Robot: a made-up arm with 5 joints.
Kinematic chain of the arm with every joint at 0, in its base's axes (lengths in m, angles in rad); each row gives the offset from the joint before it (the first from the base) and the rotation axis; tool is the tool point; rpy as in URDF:
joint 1: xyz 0 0 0.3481 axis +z
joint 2: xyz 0 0 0 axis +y
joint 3: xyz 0.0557 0 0.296 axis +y
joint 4: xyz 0.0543 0 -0.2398 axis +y
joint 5: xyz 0.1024 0 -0.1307 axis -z
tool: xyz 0 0 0 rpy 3.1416 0 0
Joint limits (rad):
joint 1: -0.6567..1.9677
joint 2: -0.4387..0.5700
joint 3: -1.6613..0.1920
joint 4: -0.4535..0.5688
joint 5: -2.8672..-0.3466
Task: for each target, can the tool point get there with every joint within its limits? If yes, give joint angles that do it. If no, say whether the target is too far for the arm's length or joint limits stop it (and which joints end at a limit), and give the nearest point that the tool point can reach.
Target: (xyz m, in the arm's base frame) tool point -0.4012 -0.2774 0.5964
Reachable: no: joint limits stop it (at a limit: joint 2, joint 3, joint 4) | nearest point -0.0183 -0.0127 0.2257 | short by 0.595 m
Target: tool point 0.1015 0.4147 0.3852
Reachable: yes | joints 1.3307 0.1449 -0.8497 0.4468 -1.0557
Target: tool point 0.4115 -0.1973 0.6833
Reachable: yes | joints -0.4471 0.0499 -1.2300 -0.2526 -1.1134
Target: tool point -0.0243 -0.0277 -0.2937
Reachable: no: joint limits stop it (at a limit: joint 1, joint 2) | nearest point 0.0867 -0.0668 0.1670 | short by 0.475 m
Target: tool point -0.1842 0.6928 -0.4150
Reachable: no: too far | nearest point -0.1019 0.3832 0.2017 | short by 0.695 m
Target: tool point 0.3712 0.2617 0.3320
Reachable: yes | joints 0.6141 0.4196 -0.7303 -0.2768 -1.0106
